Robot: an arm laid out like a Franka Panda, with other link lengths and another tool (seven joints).
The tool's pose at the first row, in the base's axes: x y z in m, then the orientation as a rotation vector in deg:
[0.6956 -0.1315 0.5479 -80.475 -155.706 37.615]
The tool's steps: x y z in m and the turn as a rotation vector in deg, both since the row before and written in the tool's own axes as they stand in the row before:
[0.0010 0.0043 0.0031 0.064 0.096 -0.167]
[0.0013 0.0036 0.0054 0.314 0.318 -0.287]
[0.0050 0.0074 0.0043 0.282 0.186 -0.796]
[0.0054 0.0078 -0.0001 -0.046 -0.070 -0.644]
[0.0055 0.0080 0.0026 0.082 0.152 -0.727]
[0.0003 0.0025 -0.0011 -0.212 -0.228 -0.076]
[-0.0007 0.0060 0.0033 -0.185 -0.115 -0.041]
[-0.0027 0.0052 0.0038 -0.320 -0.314 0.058]
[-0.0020 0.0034 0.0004 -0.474 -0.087 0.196]
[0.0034 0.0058 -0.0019 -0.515 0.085 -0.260]
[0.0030 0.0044 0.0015 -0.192 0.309 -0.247]
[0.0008 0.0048 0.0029 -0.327 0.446 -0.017]
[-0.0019 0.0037 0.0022 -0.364 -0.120 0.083]
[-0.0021 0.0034 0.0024 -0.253 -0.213 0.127]
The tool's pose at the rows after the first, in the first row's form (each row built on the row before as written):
[0.6977 -0.1296 0.5433 -80.214 -155.675 37.602]
[0.6986 -0.1287 0.5368 -79.714 -155.359 37.703]
[0.7004 -0.1225 0.5293 -78.492 -155.423 37.845]
[0.7031 -0.1142 0.5255 -77.572 -155.831 37.803]
[0.7052 -0.1067 0.5192 -76.495 -156.013 37.726]
[0.7071 -0.1047 0.5192 -76.437 -156.375 37.644]
[0.7113 -0.1032 0.5140 -76.420 -156.613 37.502]
[0.7161 -0.1038 0.5090 -76.582 -157.051 37.362]
[0.7198 -0.1036 0.5077 -76.966 -157.352 36.839]
[0.7224 -0.0972 0.5067 -76.682 -157.770 36.089]
[0.7235 -0.0930 0.5033 -76.340 -157.782 35.568]
[0.7260 -0.0907 0.4988 -76.351 -157.663 34.771]
[0.7296 -0.0908 0.4957 -76.552 -157.961 34.404]
[0.7331 -0.0913 0.4926 -76.802 -158.234 34.260]

